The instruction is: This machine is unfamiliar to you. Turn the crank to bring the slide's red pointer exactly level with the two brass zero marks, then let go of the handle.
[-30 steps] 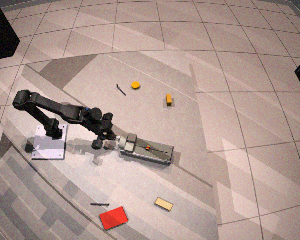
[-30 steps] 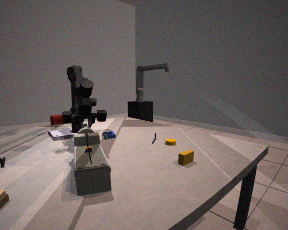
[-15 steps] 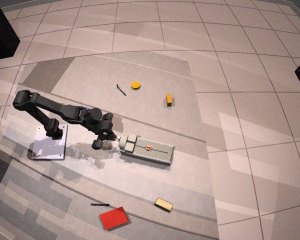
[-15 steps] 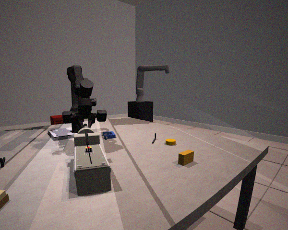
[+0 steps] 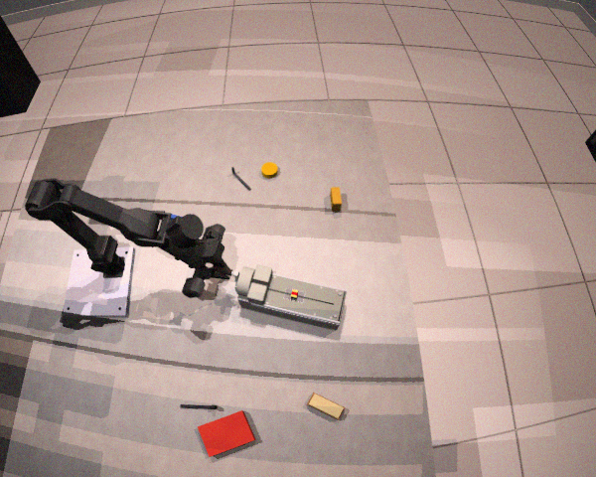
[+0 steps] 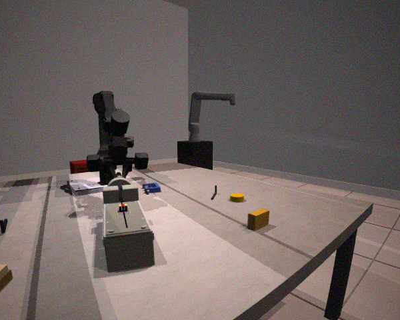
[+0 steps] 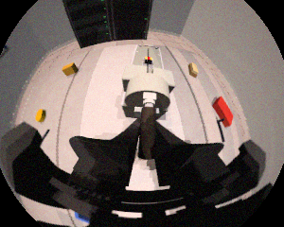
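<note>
Now: the dark crank handle 2 cm behind my gripper tip, 2 cm above it and 1 cm to the left of it. Also, from my gripper tip: blue block 22 cm to the left, 20 cm behind, 9 cm below; then bent black rod 37 cm to the left, 9 cm below, 1 cm ahead; then red pointer 16 cm ahead, 5 cm to the right, 1 cm below.
</note>
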